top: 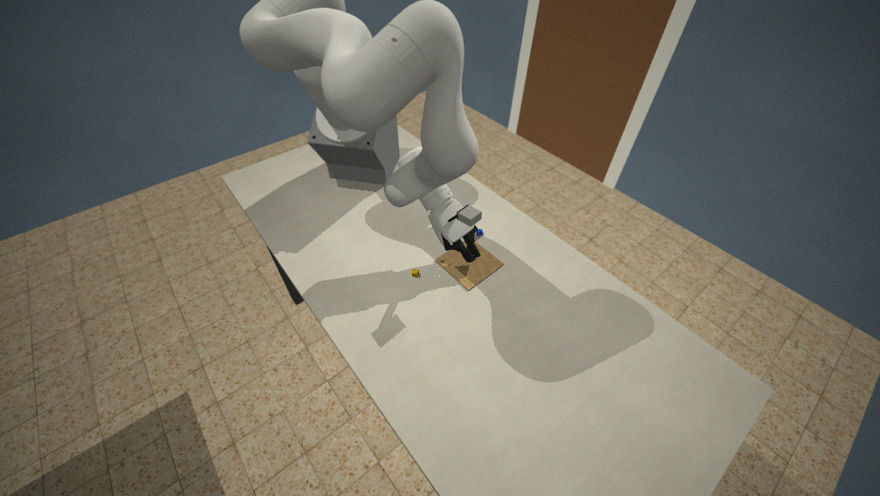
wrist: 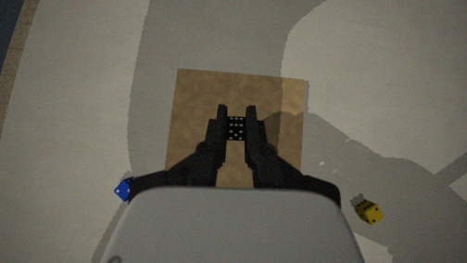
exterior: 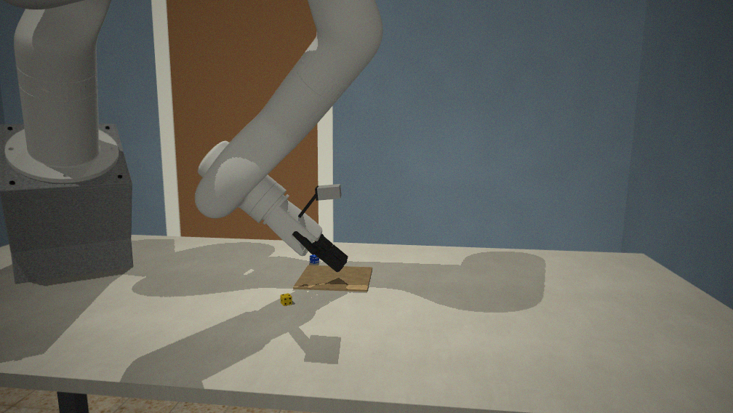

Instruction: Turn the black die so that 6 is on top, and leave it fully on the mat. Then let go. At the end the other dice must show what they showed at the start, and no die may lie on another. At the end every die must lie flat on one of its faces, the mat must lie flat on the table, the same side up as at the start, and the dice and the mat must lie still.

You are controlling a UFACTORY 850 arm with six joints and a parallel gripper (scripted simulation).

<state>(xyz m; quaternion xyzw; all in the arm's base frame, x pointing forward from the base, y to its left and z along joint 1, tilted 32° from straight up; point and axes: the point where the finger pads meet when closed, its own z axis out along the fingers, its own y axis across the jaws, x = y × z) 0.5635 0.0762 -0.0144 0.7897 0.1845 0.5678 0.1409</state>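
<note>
The tan square mat is 4 cm below my hand. The rest, counted from my hand: blue die (10 cm to the left, 7 cm behind, 3 cm below); then black die (2 cm below, 1 cm ahead); then yellow die (15 cm to the right, 5 cm behind, 3 cm below).
</note>
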